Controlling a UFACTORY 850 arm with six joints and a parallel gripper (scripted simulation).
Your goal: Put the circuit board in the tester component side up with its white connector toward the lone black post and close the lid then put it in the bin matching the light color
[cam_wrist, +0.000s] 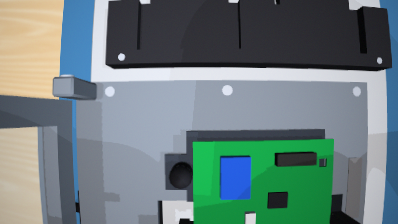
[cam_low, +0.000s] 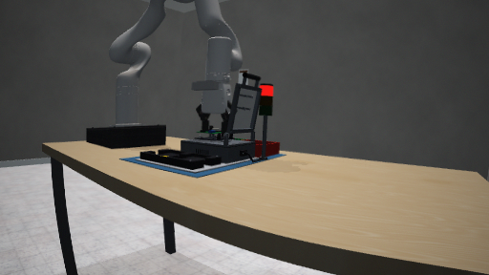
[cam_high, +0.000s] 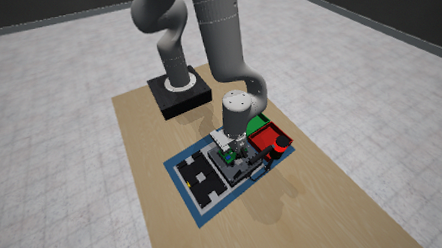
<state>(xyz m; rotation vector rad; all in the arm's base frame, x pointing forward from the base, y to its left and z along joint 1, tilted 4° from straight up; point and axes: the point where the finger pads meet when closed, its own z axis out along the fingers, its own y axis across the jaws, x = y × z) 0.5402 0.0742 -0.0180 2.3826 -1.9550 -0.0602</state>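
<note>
My gripper is now 200 mm to the right of the red bin and 80 mm above it. Also, from my hand: green bin: 140 mm behind, 180 mm to the left, 80 mm below; green circuit board: 10 mm below; tester lid: 110 mm ahead, 20 mm to the left, 90 mm above.
</note>
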